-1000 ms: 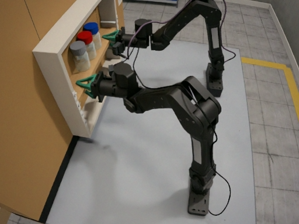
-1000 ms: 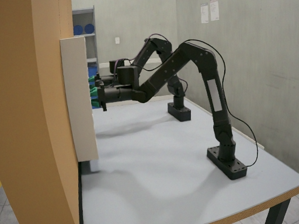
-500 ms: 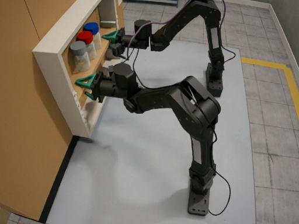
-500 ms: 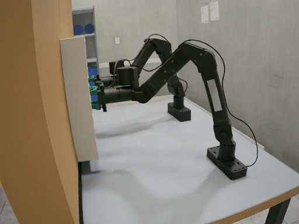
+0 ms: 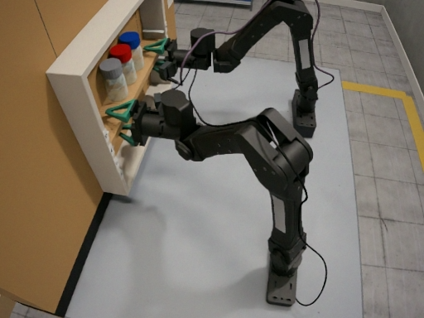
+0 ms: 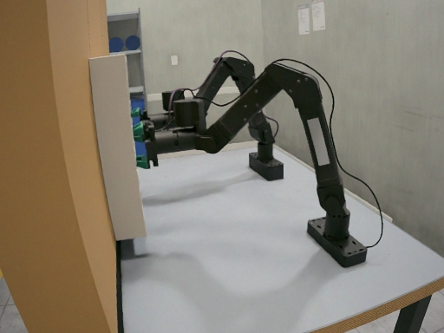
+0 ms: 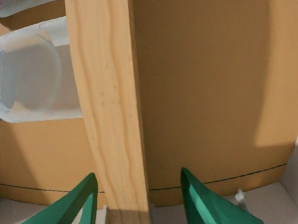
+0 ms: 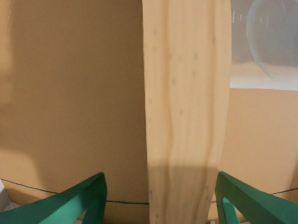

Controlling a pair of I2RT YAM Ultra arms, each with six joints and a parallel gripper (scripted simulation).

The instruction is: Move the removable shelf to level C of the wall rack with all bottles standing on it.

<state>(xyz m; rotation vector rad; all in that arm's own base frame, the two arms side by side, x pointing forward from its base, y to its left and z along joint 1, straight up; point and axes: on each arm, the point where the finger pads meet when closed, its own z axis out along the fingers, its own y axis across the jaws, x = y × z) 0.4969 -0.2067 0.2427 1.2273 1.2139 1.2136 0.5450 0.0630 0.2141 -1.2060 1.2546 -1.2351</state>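
The blue-capped bottle is 8 cm to the left of my right hand and 6 cm above it. Also, from my right hand: wooden shelf (1 cm behind, 15 cm to the left, 1 cm above); red-capped bottle (15 cm to the left, 6 cm above); white wall rack (1 cm behind, 15 cm to the left, 2 cm above).
Now: the grey-capped bottle 8 cm to the right of my left hand, 6 cm above it and 2 cm ahead of it. Round my left hand: wooden shelf 15 cm to the right, 2 cm ahead; then red-capped bottle 15 cm to the right, 6 cm above, 2 cm ahead; then white wall rack 15 cm to the right, 1 cm ahead, 1 cm above.
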